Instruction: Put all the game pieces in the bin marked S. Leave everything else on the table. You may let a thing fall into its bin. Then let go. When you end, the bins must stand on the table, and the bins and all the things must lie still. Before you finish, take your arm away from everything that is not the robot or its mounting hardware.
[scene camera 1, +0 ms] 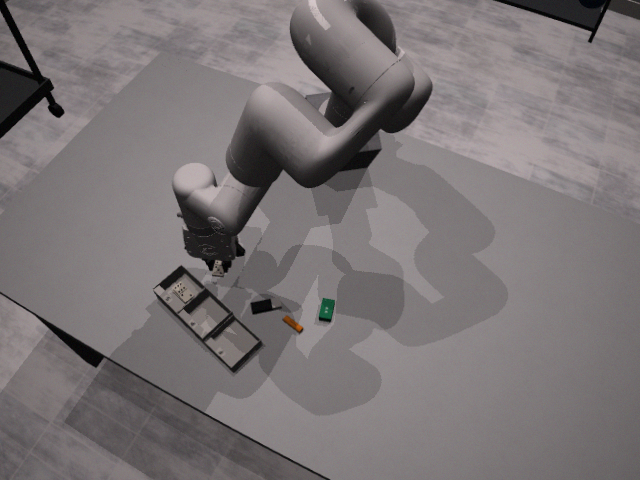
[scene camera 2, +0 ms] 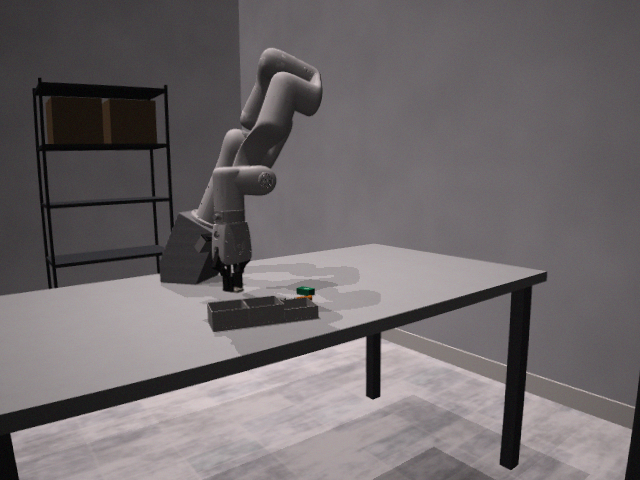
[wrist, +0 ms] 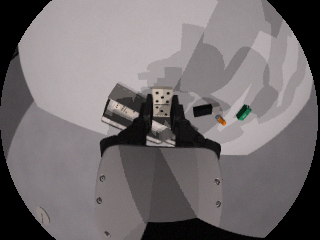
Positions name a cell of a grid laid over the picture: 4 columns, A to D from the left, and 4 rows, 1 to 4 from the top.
In view: my gripper (scene camera 2: B3).
My gripper is seen too in scene camera 1 (scene camera 1: B3) and in the wrist view (wrist: C2).
